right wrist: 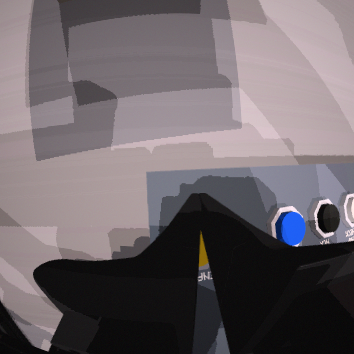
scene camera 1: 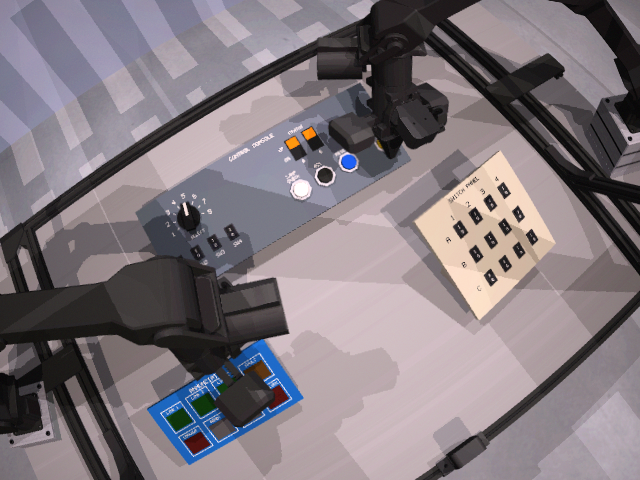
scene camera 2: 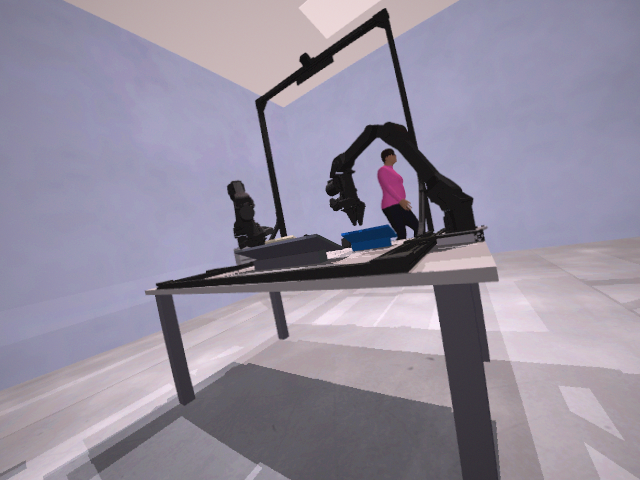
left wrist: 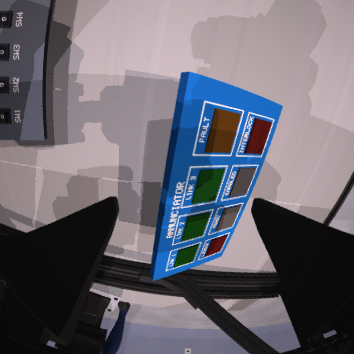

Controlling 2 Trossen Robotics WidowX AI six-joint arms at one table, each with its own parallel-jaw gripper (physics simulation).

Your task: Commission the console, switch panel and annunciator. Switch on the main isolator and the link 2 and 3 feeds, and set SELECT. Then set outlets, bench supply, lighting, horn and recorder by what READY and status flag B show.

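Frame: origin at the left arm's base, x ahead, y right, z down, level; metres.
Seen in the pictures: left gripper, between the fingertips: (scene camera 1: 218, 371) (scene camera 2: 358, 225) (left wrist: 185, 204); right gripper, between the fingertips: (right wrist: 197, 199) (scene camera 1: 390, 157); left arm's base, origin of its link: (scene camera 1: 25, 414) (scene camera 2: 461, 230) (left wrist: 94, 298); right arm's base, origin of its link: (scene camera 1: 635, 116).
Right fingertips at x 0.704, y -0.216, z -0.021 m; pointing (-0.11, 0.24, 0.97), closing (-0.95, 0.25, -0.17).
Observation:
Offsets run from my right fingertips to a thing's top centre. "spot": to the spot under its first point.
The grey console (scene camera 1: 258, 206) (scene camera 2: 289, 250) (right wrist: 310, 180) has its SELECT knob {dx -0.318, dy +0.008, dz -0.052 m} (scene camera 1: 188, 215) near 5. Two status flags (scene camera 1: 292, 143) (scene camera 1: 309, 133) show orange in their upper halves. The cream switch panel {spot: dx +0.035, dy +0.267, dz +0.004 m} (scene camera 1: 480, 304) carries small black switches; their positions are too small to read. The blue annunciator {dx -0.348, dy +0.275, dz -0.034 m} (scene camera 1: 261, 347) (scene camera 2: 369, 238) (left wrist: 200, 87) shows dark green link windows and a grey READY window {dx -0.360, dy +0.317, dz -0.005 m} (scene camera 1: 223, 428) (left wrist: 228, 217). My left gripper (scene camera 2: 357, 223) (left wrist: 185, 204) is open and empty above the annunciator. My right gripper (scene camera 1: 391, 155) (right wrist: 197, 199) is shut and empty at the yellow button {dx -0.001, dy -0.023, dz -0.018 m} (scene camera 1: 379, 144) (right wrist: 202, 250), partly hiding it.
A blue button {dx -0.065, dy -0.007, dz -0.019 m} (scene camera 1: 348, 162) (right wrist: 290, 228), a black button {dx -0.106, dy +0.003, dz -0.019 m} (scene camera 1: 324, 176) (right wrist: 328, 218) and a white button {dx -0.147, dy +0.013, dz -0.019 m} (scene camera 1: 300, 189) line the console beside my right gripper. Black frame rails edge the table. A person in pink (scene camera 2: 391, 186) stands beyond the table.

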